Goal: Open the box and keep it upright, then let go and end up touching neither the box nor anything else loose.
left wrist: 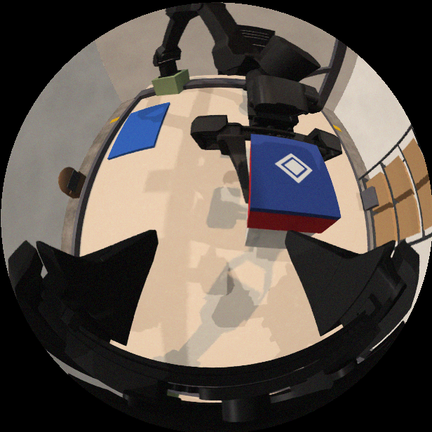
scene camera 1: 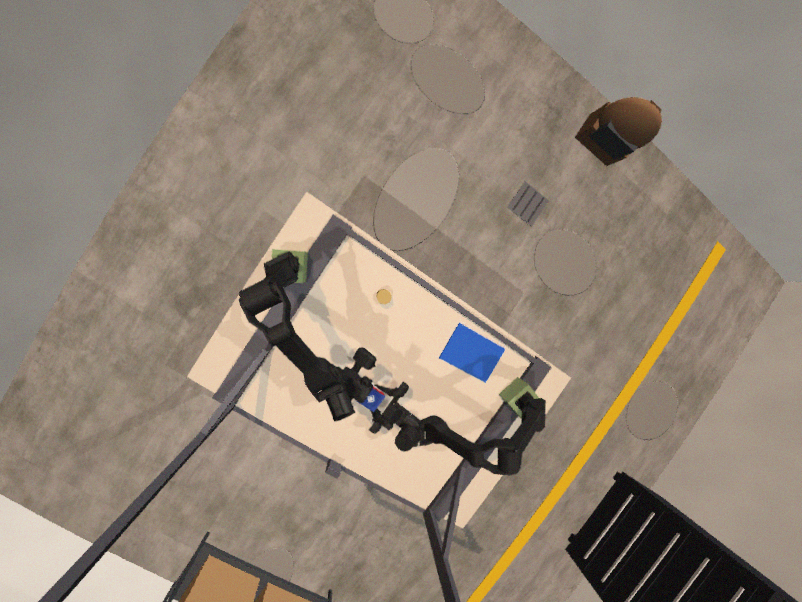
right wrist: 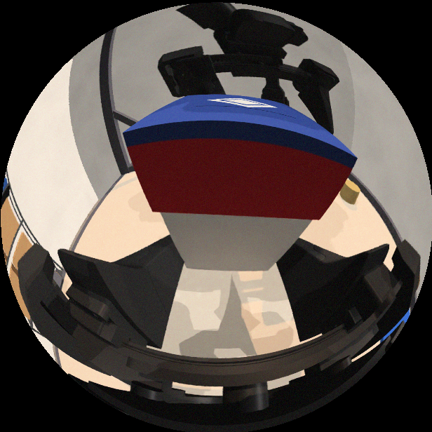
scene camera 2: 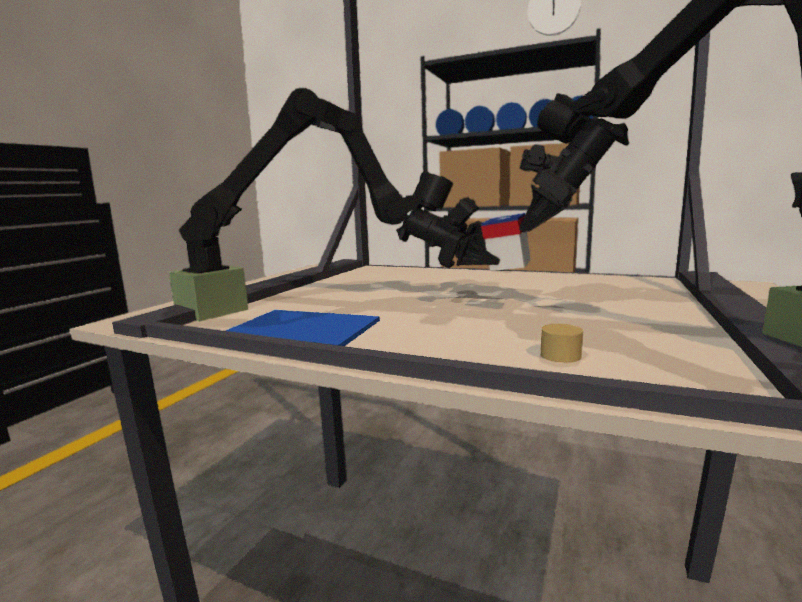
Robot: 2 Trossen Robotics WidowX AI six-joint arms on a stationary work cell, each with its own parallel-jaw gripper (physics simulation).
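Places are measured from the left arm's base along level axes (x ahead, y left, z up), in metres.
Pixels of known places: left gripper, fingertip midpoint: point(scene camera 2: 523, 230); right gripper, fingertip midpoint: point(scene camera 2: 503, 258); left arm's base, link origin: point(scene camera 1: 287, 266); right arm's base, link origin: point(scene camera 1: 526, 402) point(scene camera 2: 206, 269).
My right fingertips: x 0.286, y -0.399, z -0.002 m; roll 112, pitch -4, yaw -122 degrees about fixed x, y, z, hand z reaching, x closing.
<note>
For each thing: its middle in the pictures, then the offset to it from my right fingertips. Level surfaces: height alone.
- pale body, body centre: point(scene camera 2: 504, 225) point(scene camera 1: 370, 397) 0.001 m ahead, 0.008 m left, 0.064 m up
- gold cylinder, body centre: point(scene camera 2: 561, 342) point(scene camera 1: 383, 296) 0.029 m ahead, 0.320 m left, 0.062 m down
- table, surface height: 0.079 m down
- flat blue mat, body centre: point(scene camera 2: 302, 326) point(scene camera 1: 472, 353) 0.376 m ahead, 0.132 m left, 0.075 m down
The box has a blue lid with a white diamond, a red band and a pale body point(scene camera 1: 372, 398) point(scene camera 2: 501, 228) point(left wrist: 295, 180) point(right wrist: 240, 175). Its lid is shut. My right gripper point(scene camera 1: 383, 406) point(scene camera 2: 491, 257) is shut on the pale body, below the red band, and holds the box above the table, slightly tilted in scene camera 2. My left gripper point(scene camera 1: 366, 387) point(scene camera 2: 527, 223) point(left wrist: 223, 237) is open beside the box, on the side away from the right gripper. In the left wrist view the box lies nearer its right-hand finger; whether they touch is unclear.
A gold cylinder point(scene camera 1: 384, 296) point(scene camera 2: 561, 343) point(right wrist: 351, 192) stands on the table point(scene camera 1: 414, 479) point(scene camera 2: 621, 291). A flat blue mat point(scene camera 1: 471, 351) point(scene camera 2: 304, 327) point(left wrist: 140, 131) lies near the right arm's green base block point(scene camera 1: 516, 395) point(scene camera 2: 210, 291) point(left wrist: 171, 82). Dark rails point(scene camera 2: 453, 369) border the table.
</note>
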